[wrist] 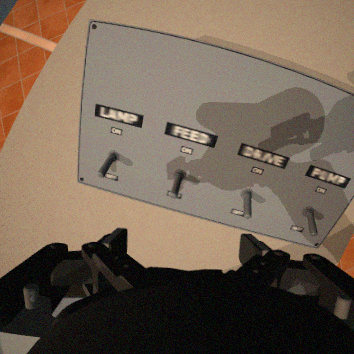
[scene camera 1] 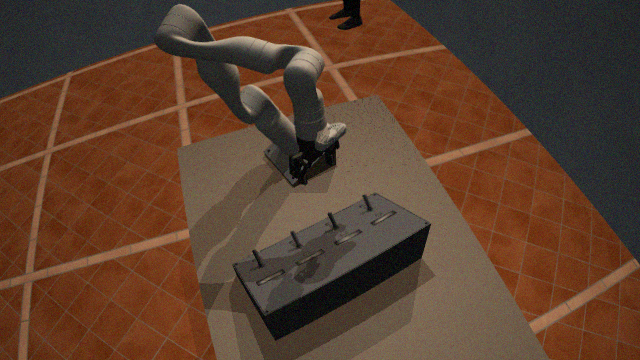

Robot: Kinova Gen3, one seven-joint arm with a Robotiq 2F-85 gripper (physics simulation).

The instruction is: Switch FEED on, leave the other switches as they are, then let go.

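Where they show: gripper, between the fingertips: (wrist: 183, 243) (scene camera 1: 317, 173); arm's base, origin of its link: (scene camera 1: 294, 144).
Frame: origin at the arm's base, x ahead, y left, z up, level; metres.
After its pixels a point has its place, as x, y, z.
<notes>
A grey switch box (scene camera 1: 405, 225) @(0.536, 0.068, 0.097) (wrist: 145, 65) @(0.536, 0.020, 0.097) stands on the table with four levers in a row. The FEED lever (scene camera 1: 332, 220) @(0.386, -0.075, 0.052) (wrist: 177, 183) @(0.385, -0.074, 0.055) is second from the left in the wrist view, tilted to its OFF mark, away from the ON mark (wrist: 186, 150) @(0.440, -0.072, 0.050). The LAMP lever (scene camera 1: 367, 202) @(0.384, 0.046, 0.052) (wrist: 108, 165) @(0.380, 0.042, 0.053), DRIVE lever (scene camera 1: 296, 239) @(0.390, -0.192, 0.052) (wrist: 247, 204) @(0.385, -0.190, 0.056) and PUMP lever (scene camera 1: 257, 258) @(0.392, -0.314, 0.052) (wrist: 312, 221) @(0.389, -0.310, 0.055) also lean to the OFF side. My gripper (scene camera 1: 317, 171) @(0.347, -0.093, 0.223) (wrist: 183, 243) @(0.347, -0.093, 0.223) is open and empty, on the robot's side of the box, apart from the levers.
The table (scene camera 1: 465, 310) @(0.802, 0.122, -0.062) (wrist: 40, 150) @(0.362, 0.259, -0.062) extends around the box. The arm's base plate (scene camera 1: 278, 164) @(0.018, -0.078, -0.041) is behind the gripper in the scene view. Dark legs (scene camera 1: 351, 15) stand on the tiled floor beyond the table. Arm shadows fall across the panel.
</notes>
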